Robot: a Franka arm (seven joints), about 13 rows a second.
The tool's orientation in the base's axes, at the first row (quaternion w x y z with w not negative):
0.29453 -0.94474 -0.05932 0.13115
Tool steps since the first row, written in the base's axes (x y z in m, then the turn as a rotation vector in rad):
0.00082 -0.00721 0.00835 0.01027 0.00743 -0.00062
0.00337 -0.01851 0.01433 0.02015 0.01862 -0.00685
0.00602 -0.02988 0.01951 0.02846 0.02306 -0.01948
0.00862 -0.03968 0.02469 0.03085 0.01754 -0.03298
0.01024 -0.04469 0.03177 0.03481 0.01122 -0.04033
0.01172 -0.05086 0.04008 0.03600 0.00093 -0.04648
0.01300 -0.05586 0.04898 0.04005 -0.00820 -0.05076
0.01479 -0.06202 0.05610 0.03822 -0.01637 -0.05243
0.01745 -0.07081 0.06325 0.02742 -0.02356 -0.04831
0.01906 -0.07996 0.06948 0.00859 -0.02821 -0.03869
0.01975 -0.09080 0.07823 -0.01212 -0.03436 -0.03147
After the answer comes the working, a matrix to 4 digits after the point.
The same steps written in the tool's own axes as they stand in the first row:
-0.00236 0.00116 -0.01075 0.01138 -0.00538 0.00161
-0.00332 0.00709 -0.02232 0.02430 -0.01064 0.00980
-0.00404 0.01353 -0.03332 0.03579 -0.00676 0.01986
-0.00451 0.01869 -0.04346 0.03991 0.00557 0.02689
-0.00541 0.01880 -0.05224 0.04408 0.01509 0.02817
-0.00693 0.01916 -0.06257 0.04458 0.02708 0.02714
-0.00854 0.01821 -0.07269 0.04764 0.03715 0.02445
-0.00951 0.01925 -0.08217 0.04470 0.04474 0.02187
-0.01014 0.02245 -0.09334 0.03211 0.04790 0.01777
-0.01166 0.02644 -0.10368 0.01113 0.04555 0.01296
-0.01491 0.03034 -0.11667 -0.01142 0.04574 0.00977

The tool's axes in the first row as the columns of a matrix, in the base's axes (rounded; the answer above uses it unrounded):
0.9586 0.0348 -0.2827
0.1893 -0.8195 0.5409
-0.2129 -0.5721 -0.7921

